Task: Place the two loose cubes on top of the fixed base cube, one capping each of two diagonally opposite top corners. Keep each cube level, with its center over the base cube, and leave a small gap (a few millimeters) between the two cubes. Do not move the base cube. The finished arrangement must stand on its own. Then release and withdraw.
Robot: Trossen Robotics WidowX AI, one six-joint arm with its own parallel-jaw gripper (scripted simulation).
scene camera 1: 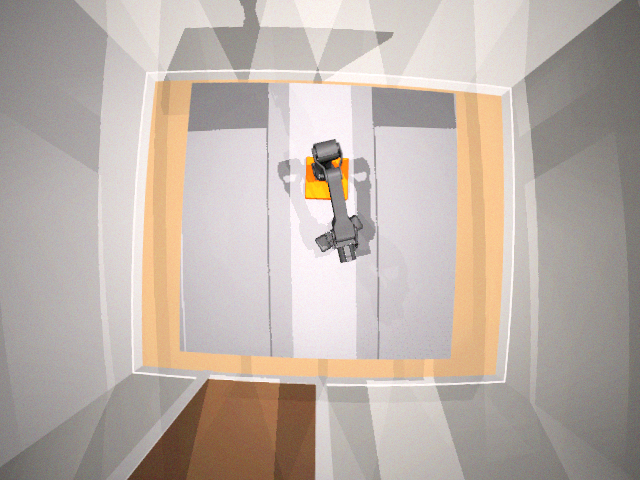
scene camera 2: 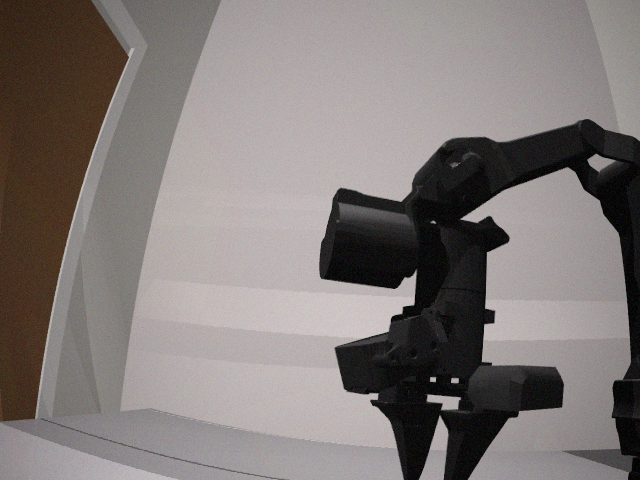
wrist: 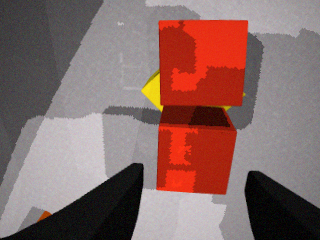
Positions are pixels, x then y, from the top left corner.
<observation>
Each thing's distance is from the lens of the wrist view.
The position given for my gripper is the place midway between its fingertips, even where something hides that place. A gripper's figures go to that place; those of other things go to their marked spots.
my gripper [wrist: 194,177]: 0.10 m
red cube [wrist: 201,62]: 0.10 m
</observation>
